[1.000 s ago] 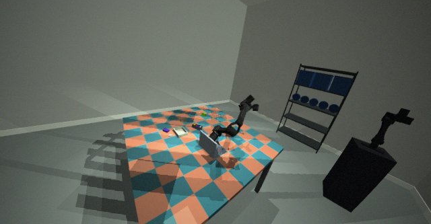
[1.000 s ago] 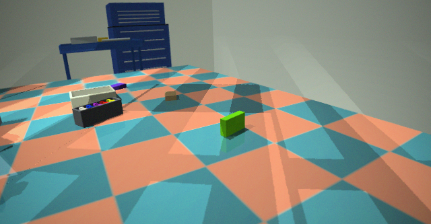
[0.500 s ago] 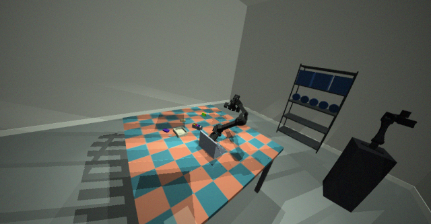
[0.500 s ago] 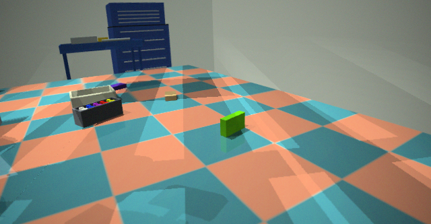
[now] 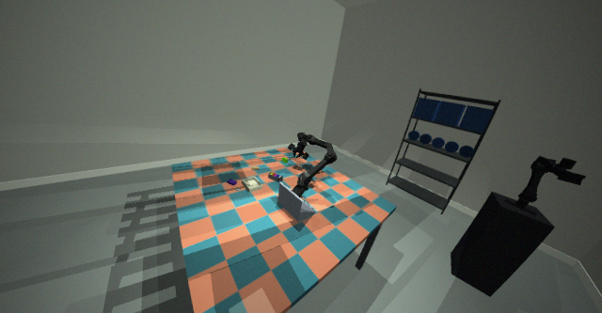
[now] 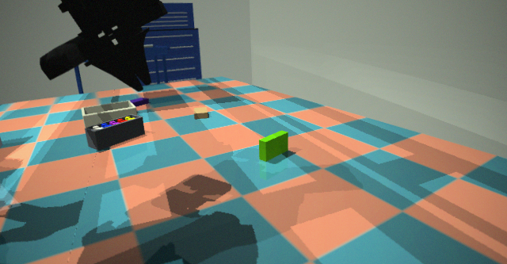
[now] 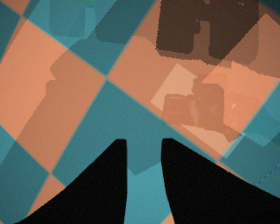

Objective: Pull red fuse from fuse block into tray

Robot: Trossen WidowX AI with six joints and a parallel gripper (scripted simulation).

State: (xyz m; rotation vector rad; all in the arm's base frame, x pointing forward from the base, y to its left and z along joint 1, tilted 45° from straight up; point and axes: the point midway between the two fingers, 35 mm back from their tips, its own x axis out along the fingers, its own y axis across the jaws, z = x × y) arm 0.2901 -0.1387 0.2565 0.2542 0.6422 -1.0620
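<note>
The red fuse is 22 cm to the left of my gripper tip, 12 cm below it and 1 cm ahead of it. Round my gripper tip: white fuse: 20 cm to the left, 12 cm below, 4 cm behind; then blue fuse: 21 cm to the left, 12 cm below, 2 cm behind; then purple fuse: 21 cm to the left, 12 cm below, 1 cm behind.
</note>
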